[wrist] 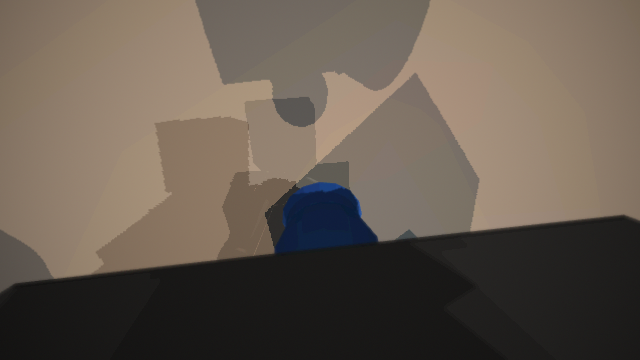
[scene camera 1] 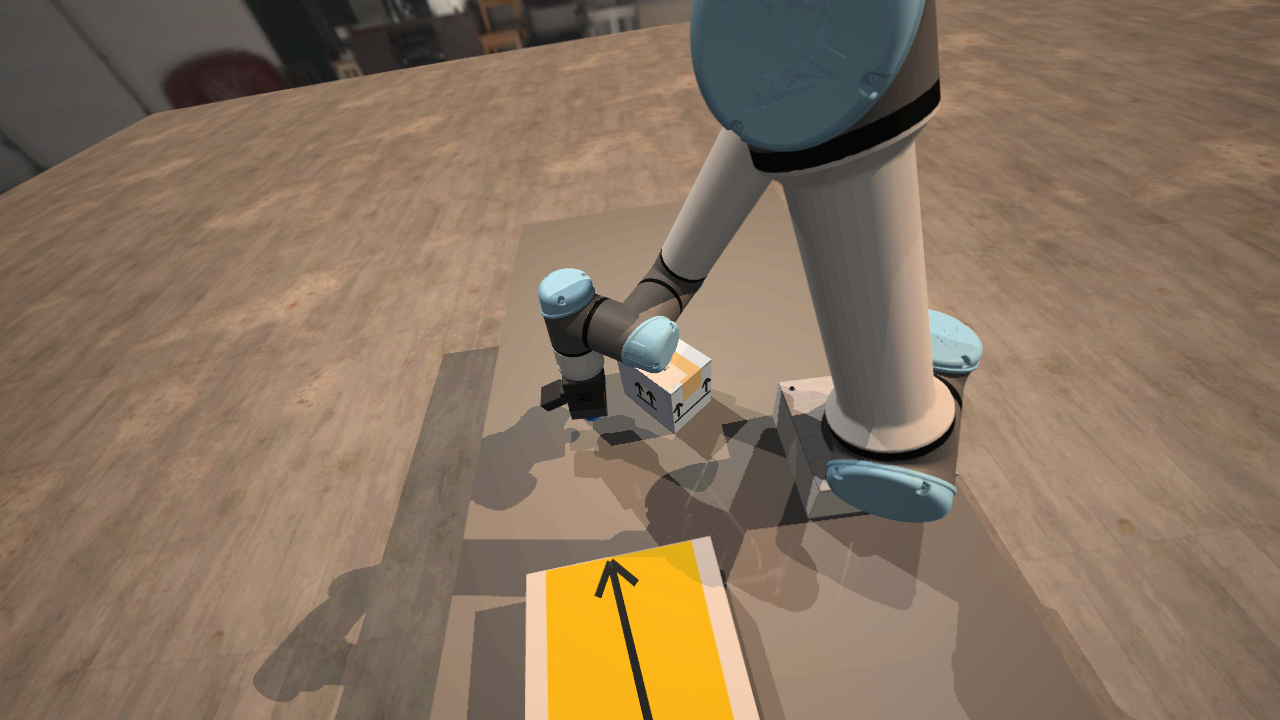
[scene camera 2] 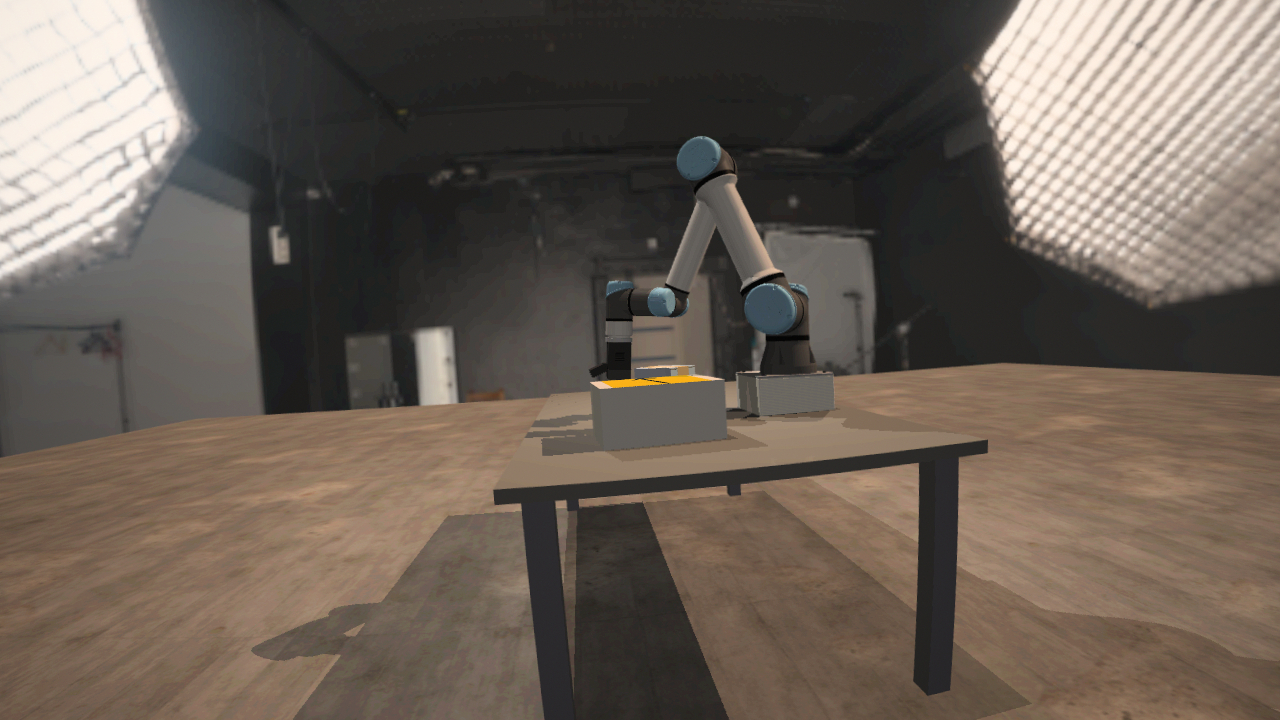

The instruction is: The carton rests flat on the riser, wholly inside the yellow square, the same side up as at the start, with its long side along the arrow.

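Note:
A white carton (scene camera 1: 651,402) (scene camera 2: 664,369) with an orange tape band and black up-arrows stands upright on the table, turned at an angle. An arm joint covers part of its top in scene camera 1. My suction gripper (scene camera 1: 592,417) (wrist: 322,215) is low over the table beside the carton, apart from it. It is shut on nothing visible; its blue cup is hidden behind the riser in scene camera 2. The riser (scene camera 1: 535,644) (scene camera 2: 657,416) bears the yellow square (scene camera 1: 577,644) (scene camera 2: 684,380) with a black arrow (scene camera 1: 629,637). The carton is off the riser, beyond the arrow's tip in scene camera 1.
The arm's base stands on a pale pedestal (scene camera 1: 796,425) (scene camera 2: 787,394) to the right of the carton. The table (scene camera 1: 572,246) (scene camera 2: 805,447) carries the riser near its front edge in scene camera 2. Arm shadows cross the table around the gripper.

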